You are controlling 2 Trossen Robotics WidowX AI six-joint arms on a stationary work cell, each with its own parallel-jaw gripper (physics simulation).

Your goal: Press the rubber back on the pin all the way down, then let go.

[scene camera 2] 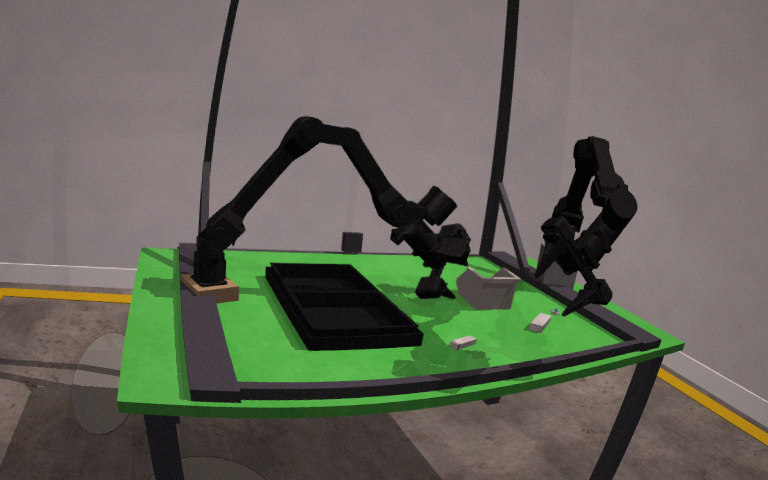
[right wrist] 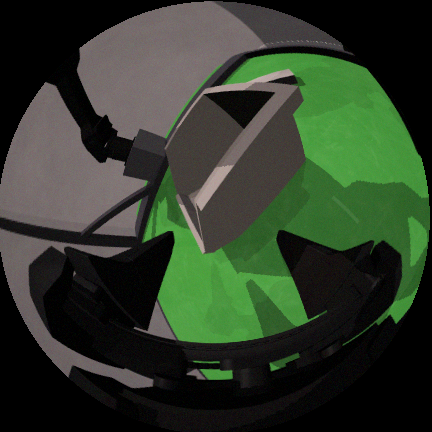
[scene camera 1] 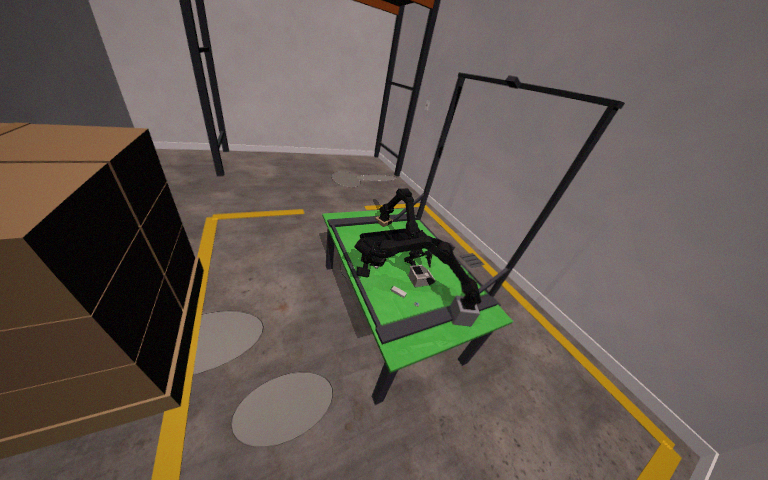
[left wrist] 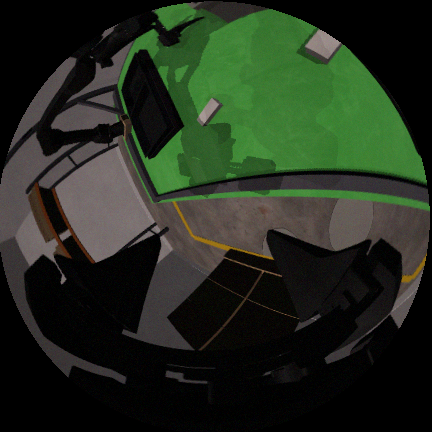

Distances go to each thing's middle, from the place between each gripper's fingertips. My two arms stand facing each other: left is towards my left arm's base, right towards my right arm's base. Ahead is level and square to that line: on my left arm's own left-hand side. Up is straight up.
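The black tray (scene camera 2: pixel 332 306) is 320 mm to the right of my right hand, 50 mm ahead of it and 20 mm below it, and by its middle the tray is nearer to my right gripper than to my left gripper. Then there's the grey base block (right wrist: pixel 147 151), 340 mm to the left of my right hand, 20 mm behind it and 20 mm above it. As for the grey open box (scene camera 2: pixel 484 293), I see my right gripper 40 mm to the right of it and 40 mm short of it.
Counting from my left hand, the black tray is 240 mm to the right, 350 mm behind and 130 mm below, and the grey base block is 420 mm to the left, 420 mm behind and 90 mm below. Going by their middles, that grey base block is the farthest from my left gripper of the things named here. I see my left gripper 110 mm above the grey open box, 360 mm past it and 120 mm to the right of it.
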